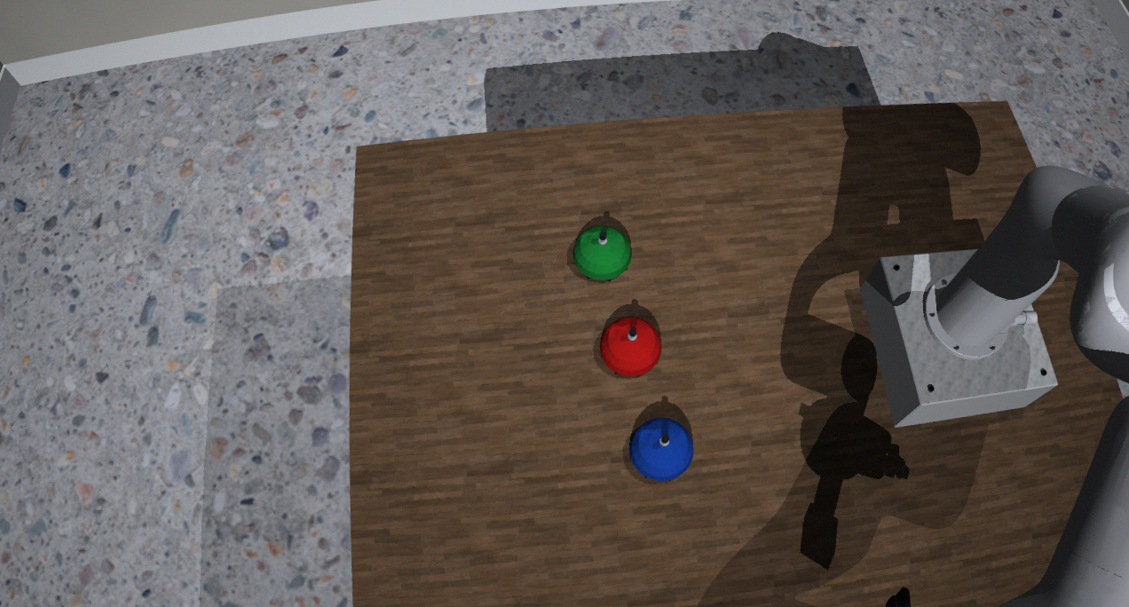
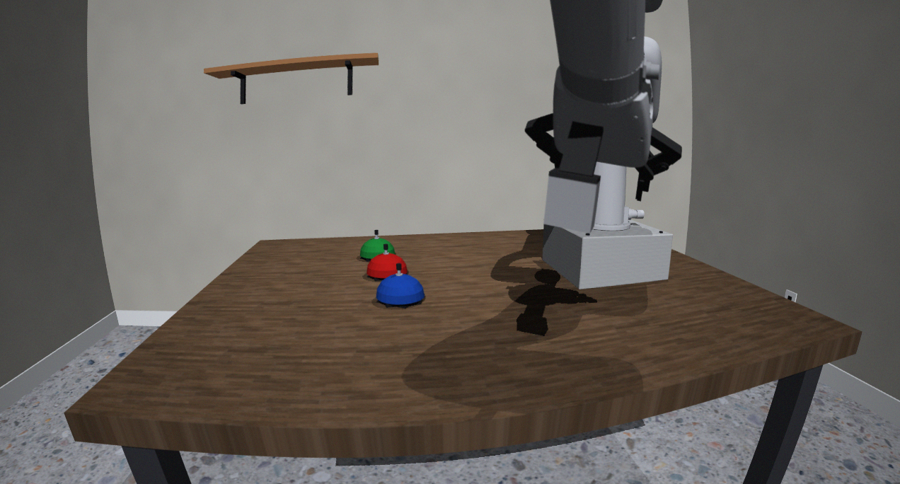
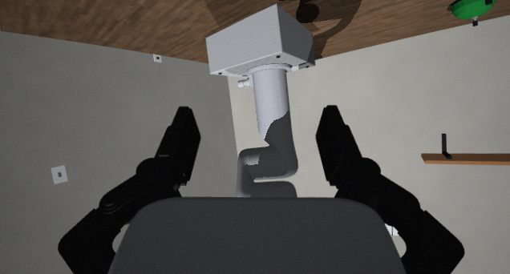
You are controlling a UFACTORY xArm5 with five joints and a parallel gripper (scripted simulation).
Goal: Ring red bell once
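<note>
The red bell is 390 mm to the right of my hand, 300 mm ahead of it and 190 mm below it. The rest, counted from my hand: blue bell (260 mm ahead, 250 mm to the right, 190 mm below); green bell (530 mm to the right, 340 mm ahead, 190 mm below).
</note>
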